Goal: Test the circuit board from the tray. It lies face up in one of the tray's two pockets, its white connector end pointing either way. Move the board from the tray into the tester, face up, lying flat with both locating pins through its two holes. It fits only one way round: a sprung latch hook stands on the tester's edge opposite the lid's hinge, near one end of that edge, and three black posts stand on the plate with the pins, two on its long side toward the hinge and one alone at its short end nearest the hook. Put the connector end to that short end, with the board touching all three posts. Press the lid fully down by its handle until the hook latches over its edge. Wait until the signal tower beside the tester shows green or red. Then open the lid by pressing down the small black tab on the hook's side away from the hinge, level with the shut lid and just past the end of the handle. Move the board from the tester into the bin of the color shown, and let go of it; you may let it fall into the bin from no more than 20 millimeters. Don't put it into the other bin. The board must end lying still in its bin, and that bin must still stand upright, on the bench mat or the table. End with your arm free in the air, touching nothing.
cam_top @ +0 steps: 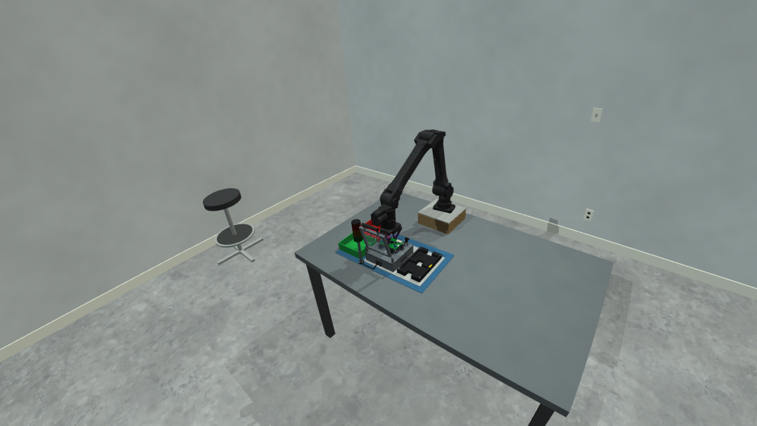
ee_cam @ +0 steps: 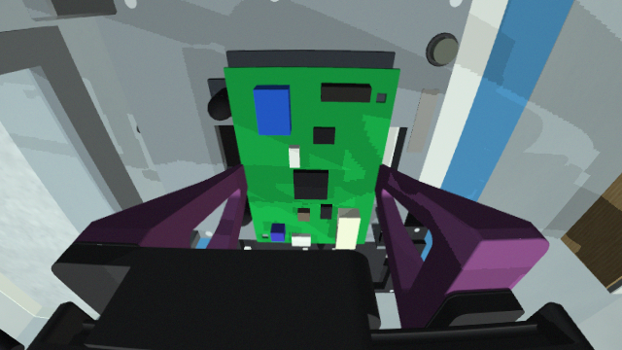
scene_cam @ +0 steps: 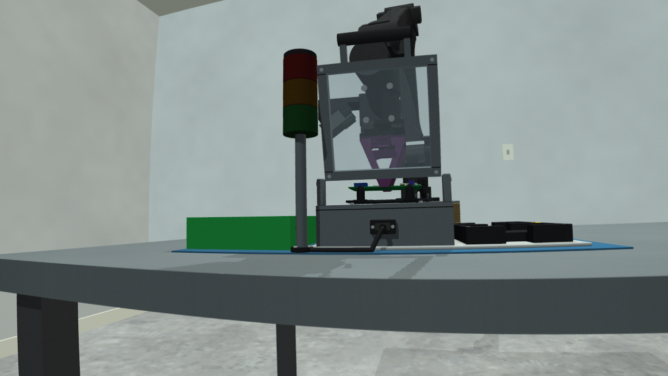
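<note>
The green circuit board is right at my hand. The rest, counted from my hand: black tester plate: 1 cm ahead, 1 cm to the left, 2 cm below; black latch hook: 5 cm behind, 7 cm to the left, 1 cm below; clear lid: 12 cm ahead, 2 cm to the right, 9 cm above.
</note>
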